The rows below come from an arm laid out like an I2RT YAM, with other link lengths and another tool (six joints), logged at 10 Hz.
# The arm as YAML. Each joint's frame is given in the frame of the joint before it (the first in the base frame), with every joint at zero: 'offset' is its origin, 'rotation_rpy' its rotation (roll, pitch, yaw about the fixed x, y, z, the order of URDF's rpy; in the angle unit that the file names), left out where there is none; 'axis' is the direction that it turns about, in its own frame. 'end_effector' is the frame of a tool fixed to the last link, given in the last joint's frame.
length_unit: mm
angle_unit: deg
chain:
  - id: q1
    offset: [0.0, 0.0, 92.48]
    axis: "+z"
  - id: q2
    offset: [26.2, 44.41, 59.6]
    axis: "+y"
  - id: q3
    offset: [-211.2, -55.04, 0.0]
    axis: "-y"
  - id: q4
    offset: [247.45, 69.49, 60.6]
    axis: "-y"
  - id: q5
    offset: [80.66, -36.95, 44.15]
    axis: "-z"
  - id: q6
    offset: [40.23, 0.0, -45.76]
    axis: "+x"
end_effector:
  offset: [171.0, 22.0, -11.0]
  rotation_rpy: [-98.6, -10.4, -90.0]
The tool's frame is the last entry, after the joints.
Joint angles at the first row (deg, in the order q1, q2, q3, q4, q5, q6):
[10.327, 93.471, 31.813, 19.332, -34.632, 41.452]
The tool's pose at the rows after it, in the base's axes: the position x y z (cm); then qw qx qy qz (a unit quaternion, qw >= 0):
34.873, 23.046, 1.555, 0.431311, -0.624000, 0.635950, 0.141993
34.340, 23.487, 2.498, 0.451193, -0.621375, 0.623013, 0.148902
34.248, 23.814, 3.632, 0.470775, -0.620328, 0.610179, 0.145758
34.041, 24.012, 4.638, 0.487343, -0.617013, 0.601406, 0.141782
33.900, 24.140, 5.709, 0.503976, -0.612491, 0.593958, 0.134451
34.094, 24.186, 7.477, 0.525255, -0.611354, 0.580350, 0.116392
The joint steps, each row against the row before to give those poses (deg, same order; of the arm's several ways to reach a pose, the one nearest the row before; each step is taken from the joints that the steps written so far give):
[0.021, -0.437, -3.037, 4.480, -0.963, 1.245]
[0.112, -1.247, -2.275, 3.783, -1.725, 1.378]
[0.260, -1.399, -1.530, 3.211, -0.657, 0.961]
[0.328, -1.813, -1.836, 2.821, -0.109, 1.202]
[0.438, -2.142, -1.880, 2.689, 0.459, 1.268]
[0.349, -3.452, -1.331, 1.572, 0.831, 0.284]

